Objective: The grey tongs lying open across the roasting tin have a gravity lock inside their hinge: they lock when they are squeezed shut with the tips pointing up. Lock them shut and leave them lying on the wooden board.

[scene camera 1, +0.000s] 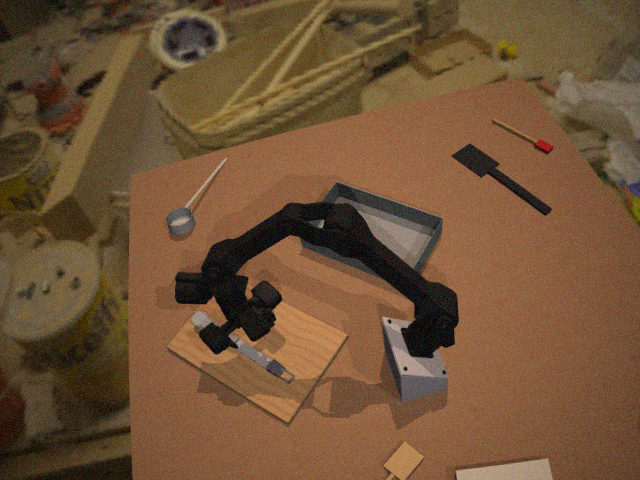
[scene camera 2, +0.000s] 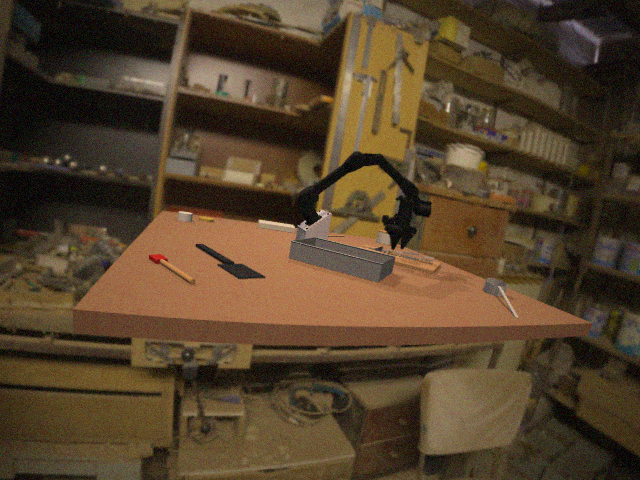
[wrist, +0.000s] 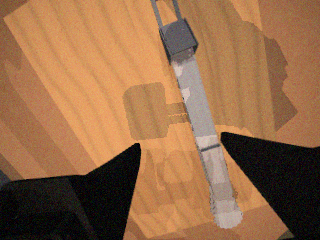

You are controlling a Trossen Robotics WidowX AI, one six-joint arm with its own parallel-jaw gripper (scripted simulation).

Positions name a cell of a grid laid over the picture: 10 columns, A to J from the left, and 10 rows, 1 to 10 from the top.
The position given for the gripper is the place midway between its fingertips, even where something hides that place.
gripper: scene camera 1 D7; scene camera 2 G6; wrist F6
